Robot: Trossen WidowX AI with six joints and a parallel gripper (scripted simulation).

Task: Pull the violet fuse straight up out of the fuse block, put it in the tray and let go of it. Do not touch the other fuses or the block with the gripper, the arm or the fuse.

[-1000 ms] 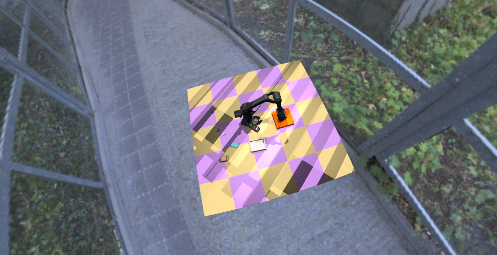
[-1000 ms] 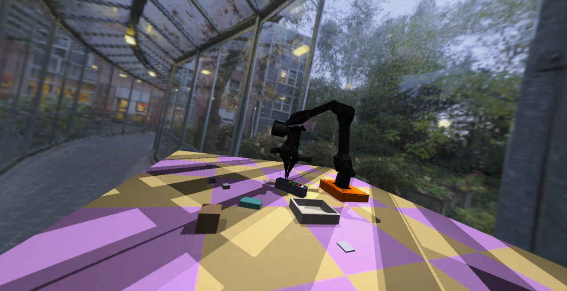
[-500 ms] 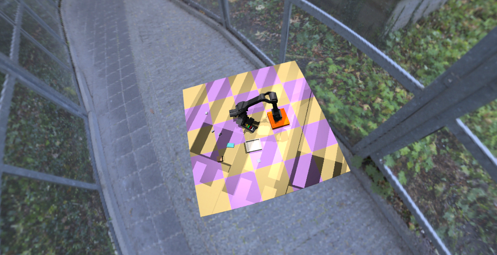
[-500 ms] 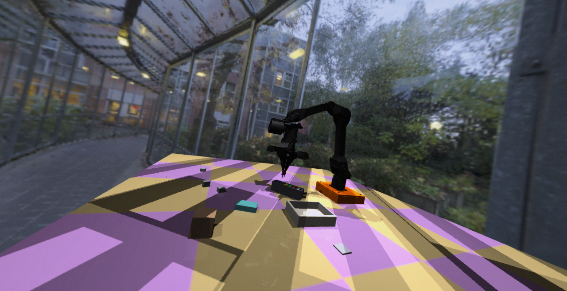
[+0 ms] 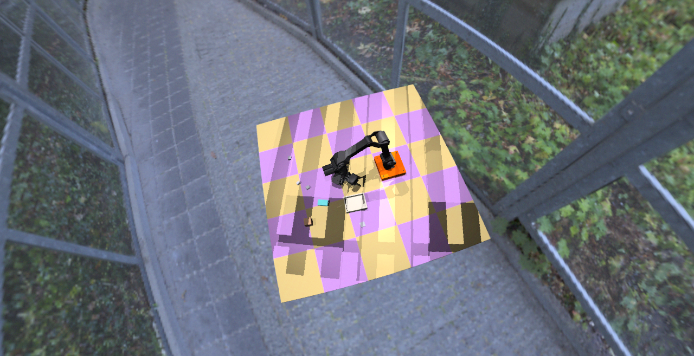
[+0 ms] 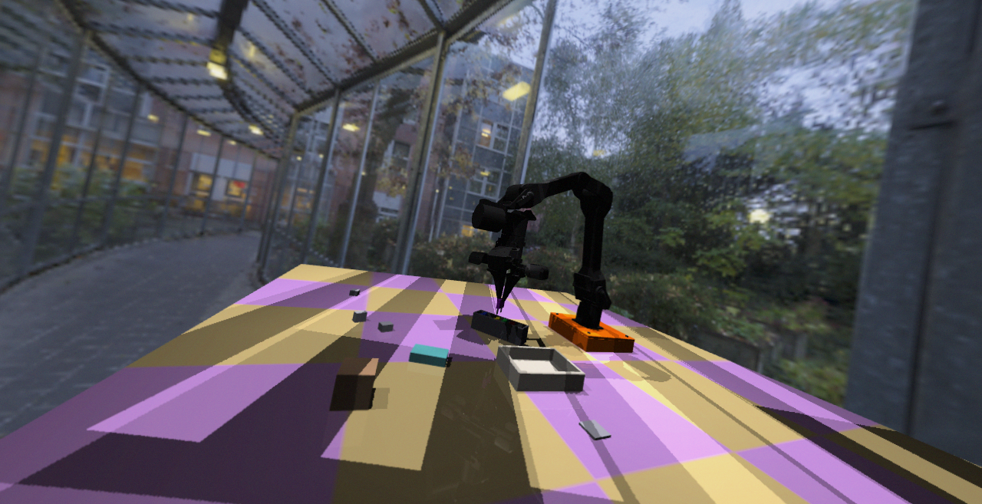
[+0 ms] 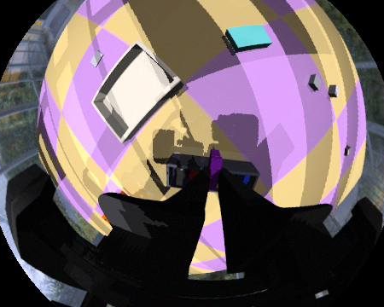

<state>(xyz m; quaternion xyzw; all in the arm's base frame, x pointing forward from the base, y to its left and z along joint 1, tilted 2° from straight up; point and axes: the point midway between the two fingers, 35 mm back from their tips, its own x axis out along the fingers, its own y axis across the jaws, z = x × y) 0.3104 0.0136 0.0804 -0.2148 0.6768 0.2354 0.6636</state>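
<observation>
Right now the grey tray is 150 mm to the left of my gripper tip, 90 mm below it and 20 mm behind it. From my gripper tip the other things lie so: violet fuse (10 mm below); then teal block (170 mm ahead, 90 mm below, 70 mm to the left); then flat grey tile (290 mm to the left, 90 mm below, 20 mm behind).
</observation>
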